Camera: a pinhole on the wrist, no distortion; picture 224 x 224 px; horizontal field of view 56.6 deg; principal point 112.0 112.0 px. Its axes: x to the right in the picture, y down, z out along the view. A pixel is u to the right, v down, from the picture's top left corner.
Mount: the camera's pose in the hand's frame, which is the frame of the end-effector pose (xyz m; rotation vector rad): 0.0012 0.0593 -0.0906 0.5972 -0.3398 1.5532
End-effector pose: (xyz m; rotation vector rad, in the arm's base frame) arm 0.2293 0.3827 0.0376 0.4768 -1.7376 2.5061
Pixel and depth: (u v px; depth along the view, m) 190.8 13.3 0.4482
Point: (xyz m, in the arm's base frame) 0.0384 0.0439 0.2551
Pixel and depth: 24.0 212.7 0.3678
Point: 0.4349 0.3670 0.3128
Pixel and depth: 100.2 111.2 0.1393
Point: 0.2154 0.3714 0.0726
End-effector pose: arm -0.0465 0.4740 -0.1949 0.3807 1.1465 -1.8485
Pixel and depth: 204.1 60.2 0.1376
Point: -0.0394 0.3948 -0.2261
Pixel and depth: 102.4 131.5 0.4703
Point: -0.1939 0.2538 0.0566
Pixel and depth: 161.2 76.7 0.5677
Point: -0.1814 0.0344 -0.0159
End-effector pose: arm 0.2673 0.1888 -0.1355 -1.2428 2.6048 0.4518
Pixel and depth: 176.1 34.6 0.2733
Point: 0.1981 0.1351 -0.3392
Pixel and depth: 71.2 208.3 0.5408
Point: 0.6599 0.2137 -0.4500
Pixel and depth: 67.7 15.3 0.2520
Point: 0.2648 0.0323 -0.2706
